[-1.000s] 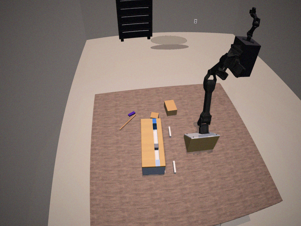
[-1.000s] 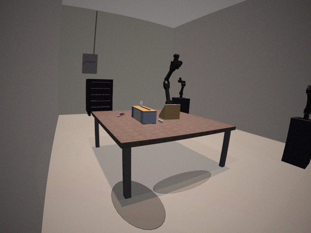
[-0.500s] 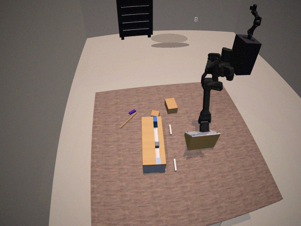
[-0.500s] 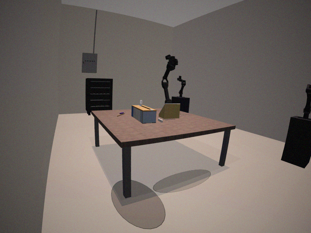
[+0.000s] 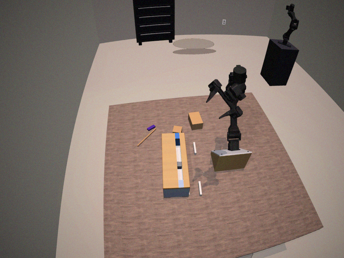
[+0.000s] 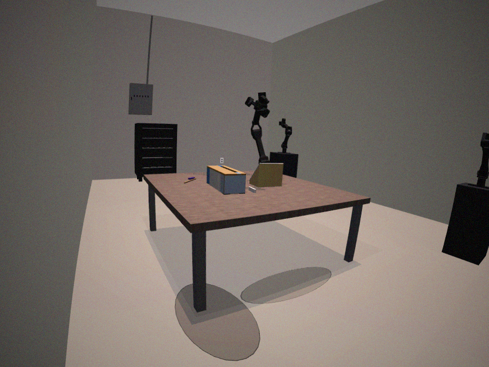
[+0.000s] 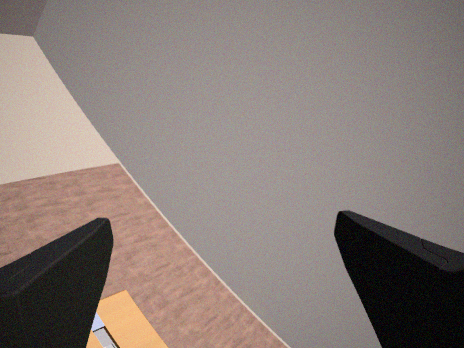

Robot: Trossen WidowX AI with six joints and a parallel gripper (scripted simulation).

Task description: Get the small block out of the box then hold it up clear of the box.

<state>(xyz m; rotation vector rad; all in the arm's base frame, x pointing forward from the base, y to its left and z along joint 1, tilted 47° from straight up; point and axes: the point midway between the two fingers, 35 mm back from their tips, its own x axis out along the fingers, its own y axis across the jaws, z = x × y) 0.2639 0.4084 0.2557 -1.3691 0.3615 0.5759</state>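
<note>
Now: the long box 100 mm ahead of my gripper tip, 80 mm to the right of it and 490 mm below it. Also, from my gripper tip: thin wooden stick: 290 mm ahead, 370 mm to the right, 550 mm below; then grey block: 120 mm ahead, 60 mm to the right, 470 mm below; then small tan cube: 80 mm ahead, 360 mm to the right, 530 mm below.
</note>
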